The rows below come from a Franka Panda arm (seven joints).
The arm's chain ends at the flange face. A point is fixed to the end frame.
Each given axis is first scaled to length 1.
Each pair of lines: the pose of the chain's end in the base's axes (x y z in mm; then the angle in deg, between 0 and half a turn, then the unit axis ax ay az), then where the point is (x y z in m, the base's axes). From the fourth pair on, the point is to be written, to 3 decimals.
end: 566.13 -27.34 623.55 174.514 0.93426 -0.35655 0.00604
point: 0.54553 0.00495 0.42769
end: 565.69 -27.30 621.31 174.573 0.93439 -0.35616 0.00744
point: 0.54563 0.00497 0.42539
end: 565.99 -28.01 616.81 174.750 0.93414 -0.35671 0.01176
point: 0.54777 0.00423 0.42070
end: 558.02 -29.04 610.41 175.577 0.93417 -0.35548 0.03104
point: 0.548 0.003 0.414
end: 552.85 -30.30 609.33 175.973 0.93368 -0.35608 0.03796
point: 0.546 0.002 0.413
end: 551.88 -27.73 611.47 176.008 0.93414 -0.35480 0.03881
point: 0.545 0.005 0.415
